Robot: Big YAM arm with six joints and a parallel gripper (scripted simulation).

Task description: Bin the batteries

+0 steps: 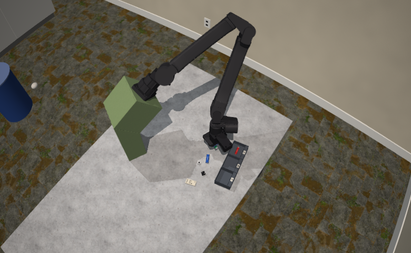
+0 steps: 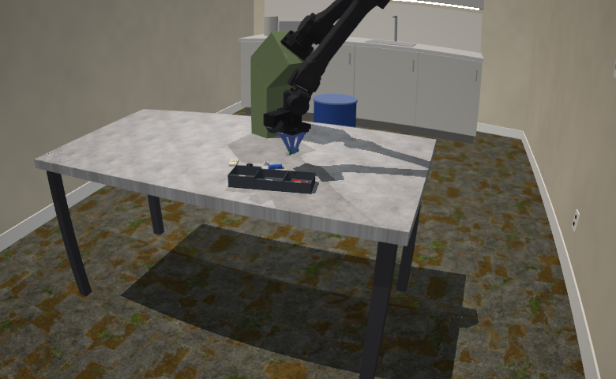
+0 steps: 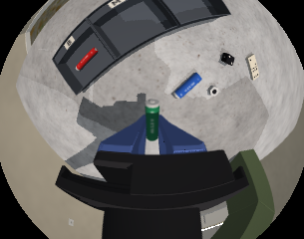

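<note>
My hand is right at the green battery. From my hand the other things lie so: white ring-shaped piece 10 mm behind, 100 mm to the right, 60 mm below; then red battery 100 mm ahead, 70 mm to the left, 60 mm below; then blue battery 10 mm ahead, 60 mm to the right, 60 mm below.
</note>
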